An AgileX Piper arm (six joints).
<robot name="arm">
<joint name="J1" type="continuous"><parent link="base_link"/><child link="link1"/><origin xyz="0 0 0.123" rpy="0 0 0"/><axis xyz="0 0 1"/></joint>
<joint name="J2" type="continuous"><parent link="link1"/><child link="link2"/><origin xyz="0 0 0" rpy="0 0 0"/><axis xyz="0 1 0"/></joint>
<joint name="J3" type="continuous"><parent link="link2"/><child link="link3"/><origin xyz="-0.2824 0 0.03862" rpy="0 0 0"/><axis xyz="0 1 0"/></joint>
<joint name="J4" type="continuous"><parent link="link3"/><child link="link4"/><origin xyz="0.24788 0 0.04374" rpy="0 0 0"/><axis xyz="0.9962 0 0.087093"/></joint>
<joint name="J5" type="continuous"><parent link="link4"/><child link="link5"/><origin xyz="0 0 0" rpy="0 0 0"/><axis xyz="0 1 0"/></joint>
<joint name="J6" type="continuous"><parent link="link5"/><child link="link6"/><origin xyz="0.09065 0 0.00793" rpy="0 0 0"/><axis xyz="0.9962 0 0.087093"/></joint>
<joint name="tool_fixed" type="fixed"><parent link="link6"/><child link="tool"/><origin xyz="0 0 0" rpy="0 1.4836 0"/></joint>
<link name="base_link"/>
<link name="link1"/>
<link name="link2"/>
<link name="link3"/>
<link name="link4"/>
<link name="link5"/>
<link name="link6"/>
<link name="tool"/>
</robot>
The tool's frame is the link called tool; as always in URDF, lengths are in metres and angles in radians. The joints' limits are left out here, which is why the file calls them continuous.
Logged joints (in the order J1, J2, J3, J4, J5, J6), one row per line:
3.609, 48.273, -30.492, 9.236, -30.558, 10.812
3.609, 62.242, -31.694, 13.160, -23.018, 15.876
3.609, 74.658, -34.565, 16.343, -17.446, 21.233
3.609, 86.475, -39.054, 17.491, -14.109, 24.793
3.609, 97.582, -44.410, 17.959, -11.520, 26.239
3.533, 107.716, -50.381, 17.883, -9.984, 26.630
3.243, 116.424, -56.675, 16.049, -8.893, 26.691
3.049, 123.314, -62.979, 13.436, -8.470, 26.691
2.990, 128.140, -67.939, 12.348, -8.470, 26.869
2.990, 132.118, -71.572, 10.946, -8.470, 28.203
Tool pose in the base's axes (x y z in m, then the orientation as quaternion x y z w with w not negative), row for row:
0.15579, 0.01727, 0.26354, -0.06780, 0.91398, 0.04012, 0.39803
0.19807, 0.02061, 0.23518, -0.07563, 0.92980, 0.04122, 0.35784
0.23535, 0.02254, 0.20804, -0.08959, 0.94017, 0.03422, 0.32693
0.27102, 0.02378, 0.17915, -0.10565, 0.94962, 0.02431, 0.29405
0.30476, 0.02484, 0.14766, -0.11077, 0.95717, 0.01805, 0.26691
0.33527, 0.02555, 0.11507, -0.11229, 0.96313, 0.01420, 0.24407
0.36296, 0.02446, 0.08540, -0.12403, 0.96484, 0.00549, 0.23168
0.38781, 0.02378, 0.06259, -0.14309, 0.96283, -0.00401, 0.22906
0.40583, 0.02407, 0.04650, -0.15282, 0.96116, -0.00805, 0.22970
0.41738, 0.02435, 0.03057, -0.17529, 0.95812, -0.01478, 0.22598
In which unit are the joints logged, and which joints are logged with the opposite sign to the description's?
The joints are logged in degrees. Opposite sign: J5, J6.
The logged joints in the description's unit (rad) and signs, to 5 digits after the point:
0.06299, 0.84252, -0.53219, 0.16120, 0.53334, -0.18870
0.06299, 1.08633, -0.55316, 0.22969, 0.40174, -0.27709
0.06299, 1.30303, -0.60327, 0.28524, 0.30449, -0.37059
0.06299, 1.50927, -0.68162, 0.30528, 0.24625, -0.43272
0.06299, 1.70313, -0.77510, 0.31344, 0.20106, -0.45796
0.06166, 1.88000, -0.87931, 0.31212, 0.17425, -0.46478
0.05660, 2.03198, -0.98917, 0.28011, 0.15521, -0.46585
0.05322, 2.15224, -1.09919, 0.23450, 0.14783, -0.46585
0.05219, 2.23646, -1.18576, 0.21551, 0.14783, -0.46895
0.05219, 2.30589, -1.24917, 0.19104, 0.14783, -0.49224

